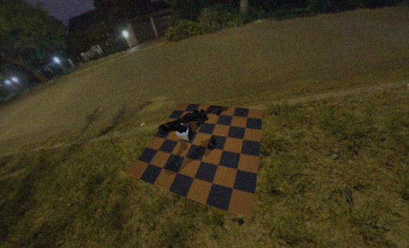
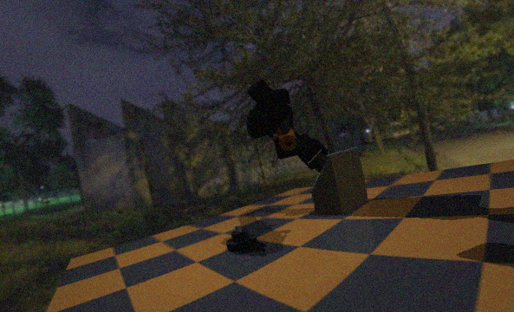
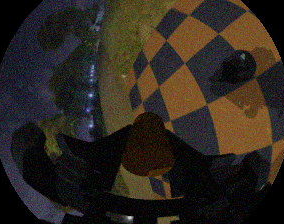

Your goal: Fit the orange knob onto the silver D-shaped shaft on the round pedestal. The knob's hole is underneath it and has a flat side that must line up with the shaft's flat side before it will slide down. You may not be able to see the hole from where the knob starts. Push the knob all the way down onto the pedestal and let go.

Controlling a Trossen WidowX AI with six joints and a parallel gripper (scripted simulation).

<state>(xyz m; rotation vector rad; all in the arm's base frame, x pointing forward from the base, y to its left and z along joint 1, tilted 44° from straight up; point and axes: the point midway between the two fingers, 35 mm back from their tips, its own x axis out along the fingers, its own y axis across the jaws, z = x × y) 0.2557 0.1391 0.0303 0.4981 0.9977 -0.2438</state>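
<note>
Now: the orange knob 2 cm to the right of my gripper tip, 2 cm behind it and 2 cm above it. The rest, counted from my gripper tip: round pedestal: 21 cm below, 18 cm to the right, 8 cm ahead.
</note>
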